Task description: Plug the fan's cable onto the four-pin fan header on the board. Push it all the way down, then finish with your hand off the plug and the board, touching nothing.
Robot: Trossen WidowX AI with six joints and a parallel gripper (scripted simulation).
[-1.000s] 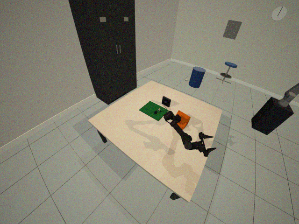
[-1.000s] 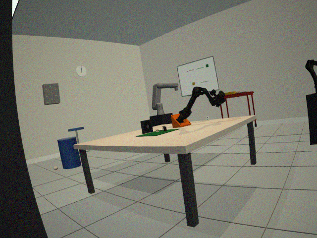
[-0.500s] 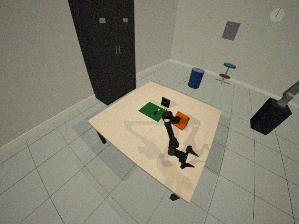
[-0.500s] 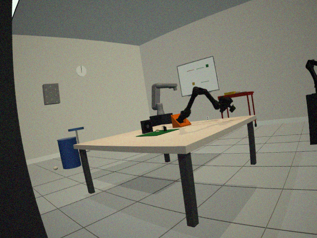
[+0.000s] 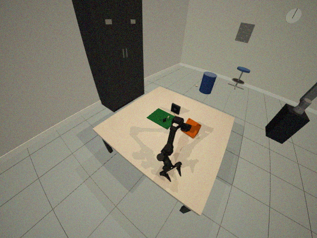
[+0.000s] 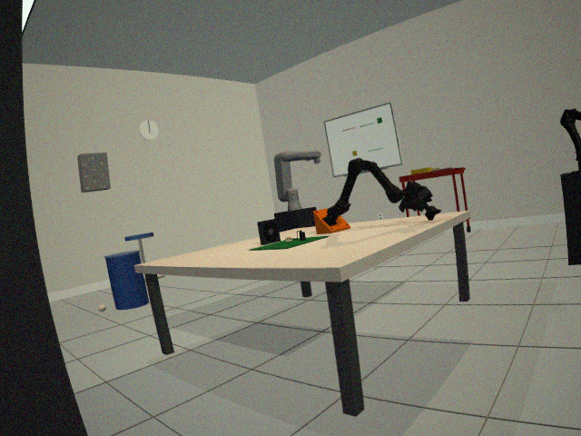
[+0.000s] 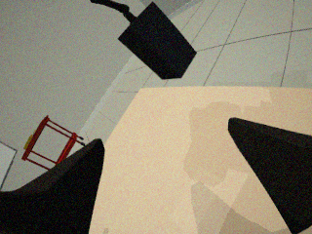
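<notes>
My gripper tip is 46 cm short of the black plug, 51 cm to the left of it and 4 cm above it. From my gripper tip the other things lie so: black fan (46 cm ahead, 73 cm to the right, 1 cm below); then green board (52 cm ahead, 55 cm to the right, 8 cm below); then white fan header (47 cm ahead, 60 cm to the right, 7 cm below).
</notes>
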